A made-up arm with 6 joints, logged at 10 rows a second.
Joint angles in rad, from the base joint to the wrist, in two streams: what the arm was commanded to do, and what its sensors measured. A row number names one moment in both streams.
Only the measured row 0 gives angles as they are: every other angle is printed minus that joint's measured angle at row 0.
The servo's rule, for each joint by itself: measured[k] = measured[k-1] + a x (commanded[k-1-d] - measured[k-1]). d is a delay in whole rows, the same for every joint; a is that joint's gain. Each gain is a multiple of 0.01, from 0.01 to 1. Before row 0 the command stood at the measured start. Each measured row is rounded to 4 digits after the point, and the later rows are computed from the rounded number. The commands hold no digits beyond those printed.
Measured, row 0:
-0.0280, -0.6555, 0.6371, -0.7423, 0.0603, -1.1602
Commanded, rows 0 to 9:
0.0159, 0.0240, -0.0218, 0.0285, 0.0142, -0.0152
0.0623, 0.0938, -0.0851, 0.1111, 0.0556, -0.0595
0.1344, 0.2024, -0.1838, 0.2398, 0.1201, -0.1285
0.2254, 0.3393, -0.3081, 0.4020, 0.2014, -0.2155
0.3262, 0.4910, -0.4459, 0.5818, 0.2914, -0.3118
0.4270, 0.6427, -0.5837, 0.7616, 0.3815, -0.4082
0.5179, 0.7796, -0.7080, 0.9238, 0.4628, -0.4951
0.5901, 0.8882, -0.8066, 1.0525, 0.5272, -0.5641
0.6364, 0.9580, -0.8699, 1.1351, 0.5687, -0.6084
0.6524, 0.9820, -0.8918, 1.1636, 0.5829, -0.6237
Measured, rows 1 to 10:
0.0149, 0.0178, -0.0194, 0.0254, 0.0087, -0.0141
0.0595, 0.0740, -0.0779, 0.1017, 0.0373, -0.0563
0.1299, 0.1690, -0.1722, 0.2246, 0.0878, -0.1234
0.2197, 0.2950, -0.2932, 0.3825, 0.1571, -0.2091
0.3198, 0.4400, -0.4291, 0.5599, 0.2390, -0.3046
0.4206, 0.5900, -0.5667, 0.7394, 0.3259, -0.4009
0.5121, 0.7303, -0.6925, 0.9035, 0.4094, -0.4885
0.5854, 0.8471, -0.7940, 1.0361, 0.4813, -0.5588
0.6333, 0.9292, -0.8616, 1.1242, 0.5346, -0.6049
0.6513, 0.9683, -0.8885, 1.1593, 0.5641, -0.6224
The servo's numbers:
d 0
a 0.94 0.74 0.89 0.89 0.61 0.93

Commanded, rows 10 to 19:
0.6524, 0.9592, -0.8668, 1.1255, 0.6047, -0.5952
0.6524, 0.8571, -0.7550, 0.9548, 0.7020, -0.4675
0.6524, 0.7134, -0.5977, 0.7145, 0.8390, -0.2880
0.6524, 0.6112, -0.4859, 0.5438, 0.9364, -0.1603
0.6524, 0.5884, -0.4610, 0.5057, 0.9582, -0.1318
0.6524, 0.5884, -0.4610, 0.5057, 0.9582, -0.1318
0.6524, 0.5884, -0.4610, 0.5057, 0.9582, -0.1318
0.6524, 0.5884, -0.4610, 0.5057, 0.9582, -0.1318
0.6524, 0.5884, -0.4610, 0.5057, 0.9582, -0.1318
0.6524, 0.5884, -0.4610, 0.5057, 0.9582, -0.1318
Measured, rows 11 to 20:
0.6523, 0.9616, -0.8692, 1.1292, 0.5889, -0.5971
0.6524, 0.8843, -0.7676, 0.9740, 0.6579, -0.4766
0.6524, 0.7578, -0.6164, 0.7430, 0.7684, -0.3012
0.6524, 0.6493, -0.5003, 0.5657, 0.8709, -0.1702
0.6524, 0.6042, -0.4653, 0.5123, 0.9242, -0.1345
0.6524, 0.5925, -0.4615, 0.5064, 0.9449, -0.1320
0.6524, 0.5895, -0.4611, 0.5058, 0.9530, -0.1318
0.6524, 0.5887, -0.4610, 0.5057, 0.9562, -0.1318
0.6524, 0.5885, -0.4610, 0.5057, 0.9574, -0.1318
0.6524, 0.5884, -0.4610, 0.5057, 0.9579, -0.1318

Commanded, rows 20 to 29:
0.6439, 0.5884, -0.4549, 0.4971, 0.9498, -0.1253
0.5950, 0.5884, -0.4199, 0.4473, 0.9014, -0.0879
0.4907, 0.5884, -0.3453, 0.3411, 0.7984, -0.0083
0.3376, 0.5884, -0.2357, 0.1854, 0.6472, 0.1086
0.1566, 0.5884, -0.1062, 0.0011, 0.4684, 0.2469
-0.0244, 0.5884, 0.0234, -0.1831, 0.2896, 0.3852
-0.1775, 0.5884, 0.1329, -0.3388, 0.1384, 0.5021
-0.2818, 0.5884, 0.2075, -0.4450, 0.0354, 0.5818
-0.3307, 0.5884, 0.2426, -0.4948, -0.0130, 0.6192
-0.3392, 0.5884, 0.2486, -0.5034, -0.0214, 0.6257
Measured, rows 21 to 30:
0.6444, 0.5884, -0.4556, 0.4980, 0.9530, -0.1258
0.5980, 0.5884, -0.4238, 0.4529, 0.9215, -0.0906
0.4971, 0.5884, -0.3539, 0.3534, 0.8464, -0.0141
0.3472, 0.5884, -0.2487, 0.2039, 0.7249, 0.1000
0.1680, 0.5884, -0.1219, 0.0234, 0.5684, 0.2366
-0.0129, 0.5884, 0.0074, -0.1604, 0.3983, 0.3748
-0.1676, 0.5884, 0.1191, -0.3192, 0.2398, 0.4932
-0.2749, 0.5884, 0.1978, -0.4312, 0.1151, 0.5756
-0.3274, 0.5884, 0.2377, -0.4878, 0.0370, 0.6161
-0.3385, 0.5884, 0.2474, -0.5017, 0.0014, 0.6250

